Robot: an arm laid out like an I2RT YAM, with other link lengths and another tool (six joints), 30 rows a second.
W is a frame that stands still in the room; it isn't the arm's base.
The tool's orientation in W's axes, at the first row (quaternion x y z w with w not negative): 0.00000, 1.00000, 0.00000, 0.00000
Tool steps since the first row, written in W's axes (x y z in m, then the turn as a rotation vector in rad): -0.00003, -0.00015, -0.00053, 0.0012, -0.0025, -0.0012; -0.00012, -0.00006, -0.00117, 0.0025, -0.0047, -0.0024; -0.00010, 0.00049, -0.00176, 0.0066, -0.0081, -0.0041; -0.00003, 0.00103, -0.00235, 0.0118, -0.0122, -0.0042; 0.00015, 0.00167, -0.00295, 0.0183, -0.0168, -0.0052; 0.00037, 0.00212, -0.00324, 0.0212, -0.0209, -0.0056; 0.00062, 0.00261, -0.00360, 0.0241, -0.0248, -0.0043; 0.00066, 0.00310, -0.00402, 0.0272, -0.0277, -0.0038; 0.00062, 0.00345, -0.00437, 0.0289, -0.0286, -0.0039; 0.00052, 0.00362, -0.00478, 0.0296, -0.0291, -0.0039; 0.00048, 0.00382, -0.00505, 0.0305, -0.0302, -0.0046; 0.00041, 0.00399, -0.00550, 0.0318, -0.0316, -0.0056; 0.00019, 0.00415, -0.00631, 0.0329, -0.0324, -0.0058
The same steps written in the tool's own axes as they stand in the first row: 0.00003, -0.00015, 0.00053, -0.0012, -0.0025, 0.0012; 0.00012, -0.00006, 0.00117, -0.0025, -0.0047, 0.0024; 0.00010, 0.00049, 0.00176, -0.0066, -0.0081, 0.0041; 0.00003, 0.00103, 0.00235, -0.0118, -0.0122, 0.0042; -0.00015, 0.00167, 0.00295, -0.0183, -0.0168, 0.0052; -0.00037, 0.00212, 0.00324, -0.0212, -0.0209, 0.0056; -0.00062, 0.00261, 0.00360, -0.0241, -0.0248, 0.0043; -0.00066, 0.00310, 0.00402, -0.0272, -0.0277, 0.0038; -0.00062, 0.00345, 0.00437, -0.0289, -0.0286, 0.0039; -0.00052, 0.00362, 0.00478, -0.0296, -0.0291, 0.0039; -0.00048, 0.00382, 0.00505, -0.0305, -0.0302, 0.0046; -0.00041, 0.00399, 0.00550, -0.0318, -0.0316, 0.0056; -0.00019, 0.00415, 0.00631, -0.0329, -0.0324, 0.0058
